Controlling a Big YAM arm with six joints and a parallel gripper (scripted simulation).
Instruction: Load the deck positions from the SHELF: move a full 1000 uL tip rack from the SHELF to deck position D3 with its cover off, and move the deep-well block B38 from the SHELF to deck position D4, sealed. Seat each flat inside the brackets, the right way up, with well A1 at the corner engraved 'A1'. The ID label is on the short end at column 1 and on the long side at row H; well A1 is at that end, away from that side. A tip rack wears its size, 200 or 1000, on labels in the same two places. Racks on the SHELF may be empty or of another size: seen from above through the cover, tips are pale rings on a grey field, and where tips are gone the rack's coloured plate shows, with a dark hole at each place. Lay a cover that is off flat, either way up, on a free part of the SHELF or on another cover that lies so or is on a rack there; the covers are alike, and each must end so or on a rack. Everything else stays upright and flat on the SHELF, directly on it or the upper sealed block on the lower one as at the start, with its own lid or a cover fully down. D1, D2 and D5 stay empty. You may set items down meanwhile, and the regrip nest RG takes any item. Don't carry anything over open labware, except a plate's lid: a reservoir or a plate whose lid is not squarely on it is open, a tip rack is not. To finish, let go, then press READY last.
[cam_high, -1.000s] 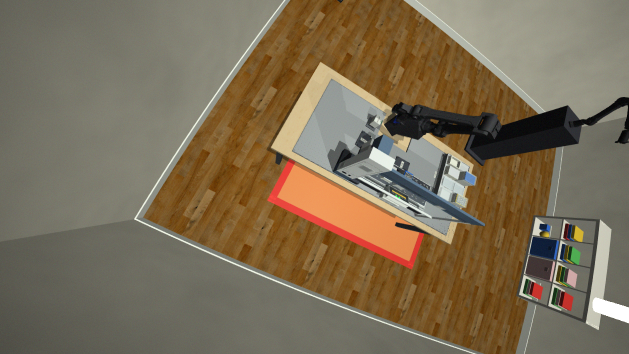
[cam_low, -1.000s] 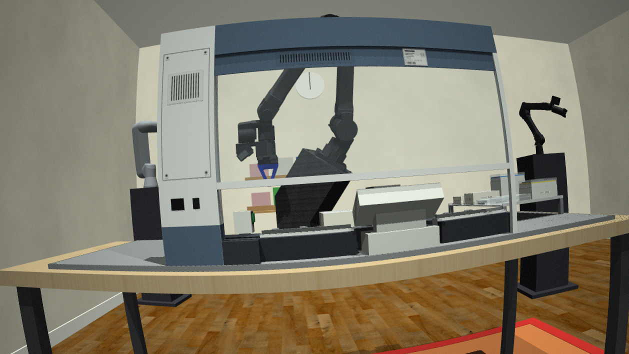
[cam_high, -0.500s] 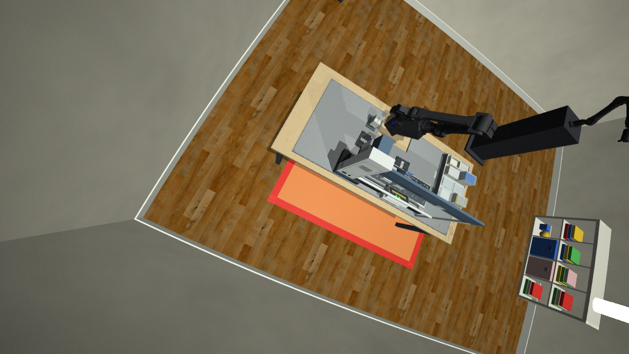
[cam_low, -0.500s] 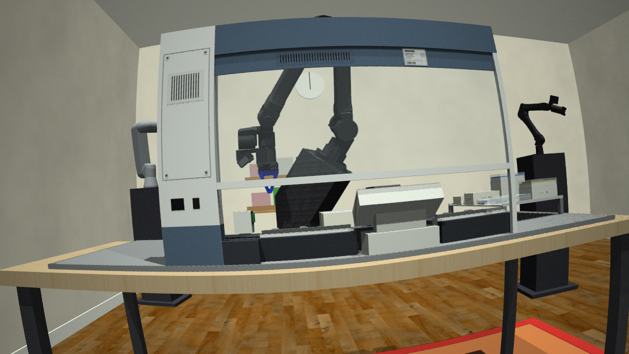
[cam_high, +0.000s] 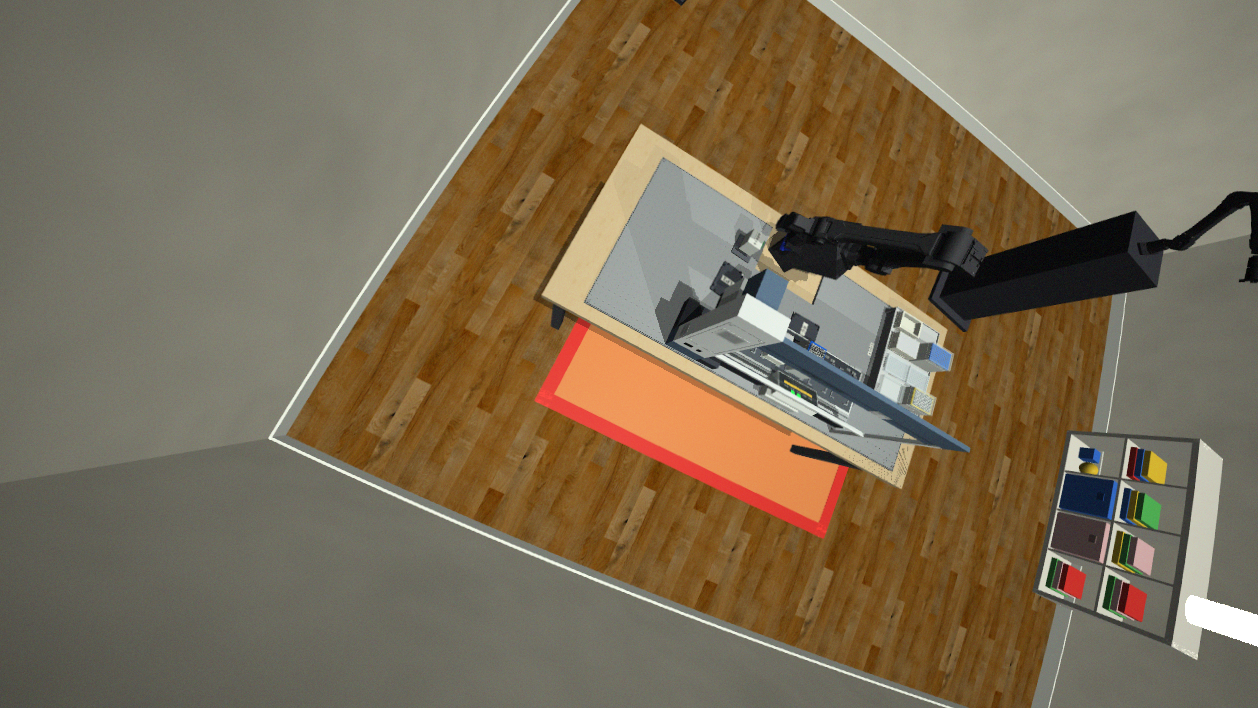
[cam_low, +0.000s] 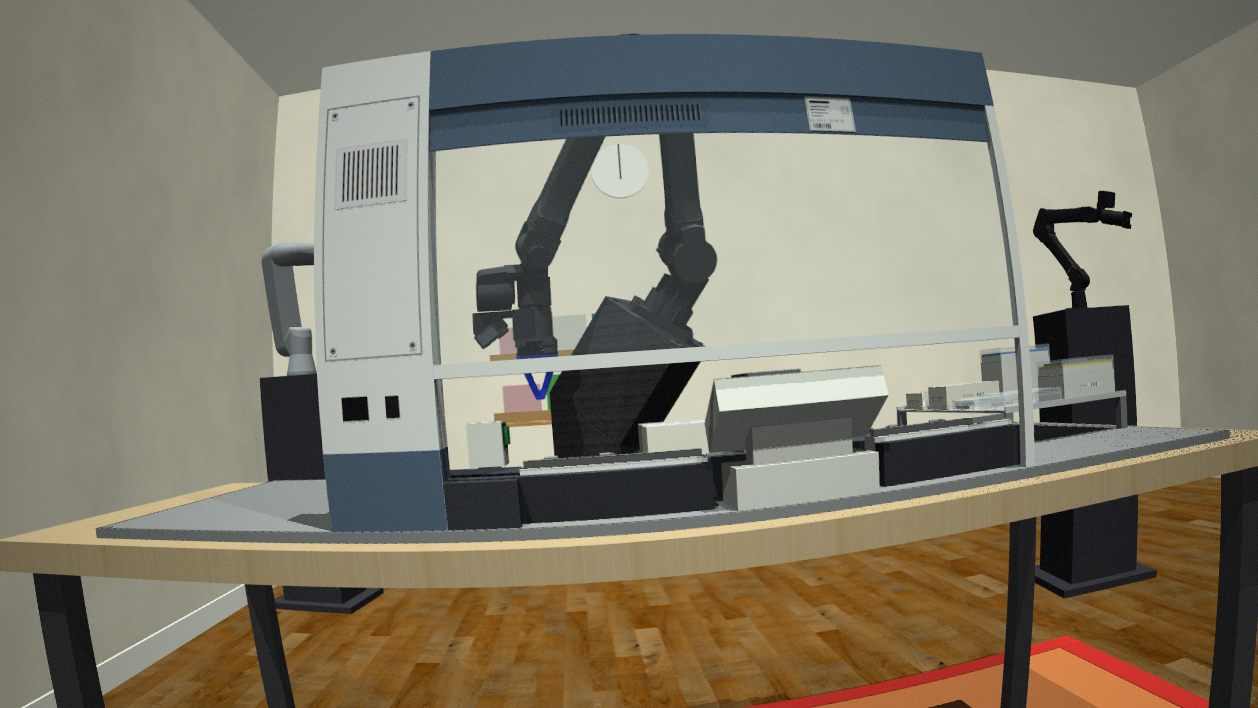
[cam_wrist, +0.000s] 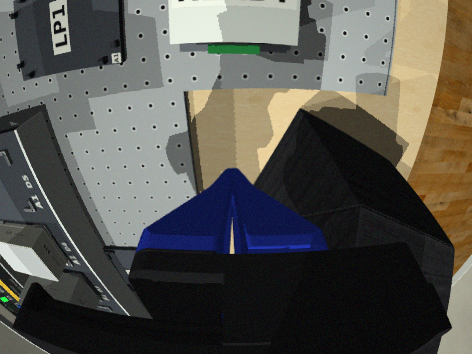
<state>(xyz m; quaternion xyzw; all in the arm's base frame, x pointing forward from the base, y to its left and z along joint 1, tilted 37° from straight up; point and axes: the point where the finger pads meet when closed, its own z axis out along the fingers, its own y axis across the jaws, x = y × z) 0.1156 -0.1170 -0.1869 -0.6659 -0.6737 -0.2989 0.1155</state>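
My hand is 7 cm above the green button and 6 cm to the left of it. Round my hand: dark pad (19 cm ahead, 14 cm below, 8 cm to the right); white ready button block (8 cm below, 7 cm to the right, 1 cm ahead); blue tip rack (34 cm to the left, 30 cm ahead, 2 cm below).
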